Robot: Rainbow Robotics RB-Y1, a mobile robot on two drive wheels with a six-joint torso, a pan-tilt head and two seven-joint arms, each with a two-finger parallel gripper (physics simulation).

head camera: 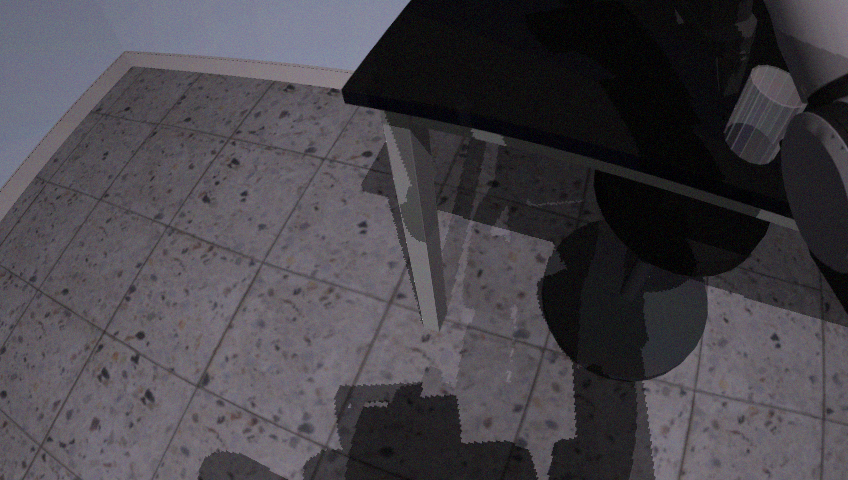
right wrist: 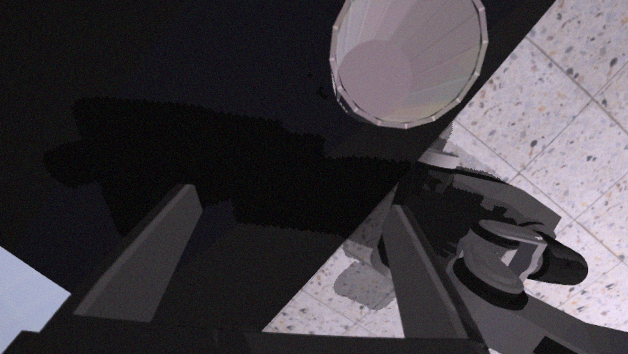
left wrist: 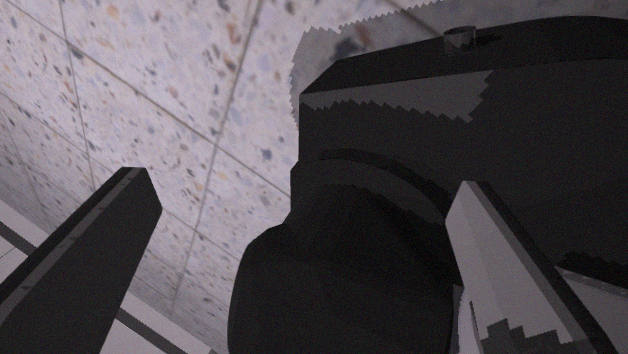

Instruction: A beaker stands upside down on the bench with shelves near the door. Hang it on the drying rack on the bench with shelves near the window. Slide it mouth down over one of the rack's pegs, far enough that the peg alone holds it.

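Frame: origin at the robot's base, x ahead, y left, z up, level; centimetres.
Where they show: left gripper, fingertip midpoint: [left wrist: 303, 195]; right gripper, fingertip midpoint: [head camera: 706, 53] [right wrist: 295, 207].
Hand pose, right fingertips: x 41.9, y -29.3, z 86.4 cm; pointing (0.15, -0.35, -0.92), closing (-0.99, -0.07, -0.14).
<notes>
Each offset is from my right fingertips to the centre of the thing. "pt": to the spot under its first point. Level surfaces: height alone.
A clear faceted beaker {dx -3.6, dy -8.4, dz -5.7 cm} [head camera: 764, 115] [right wrist: 407, 60] stands on the black bench top {dz -10.2 cm} [head camera: 476, 77] [right wrist: 225, 45], close to its front edge. Which end of it is the mouth I cannot tell. In the right wrist view it lies beyond the fingertips, at the top and right of centre, cut off by the frame. My right gripper [right wrist: 295, 207] is open and empty, apart from the beaker, with its fingers over the bench edge. My left gripper [left wrist: 303, 195] is open and empty, away from the bench. The drying rack does not show in these views.
A pale bench leg {pt dx +9.7, dy +33.3, dz -54.9 cm} [head camera: 425, 267] stands below the bench's corner. A dark round stool seat {dx +13.1, dy -16.5, dz -40.6 cm} [head camera: 684, 237] is partly under the front edge. The robot's dark base [left wrist: 525, 130] is close beyond the left fingers. Part of the robot's body {pt dx -41.8, dy +19.5, dz -29.4 cm} [right wrist: 495, 270] shows beside the right fingers.
</notes>
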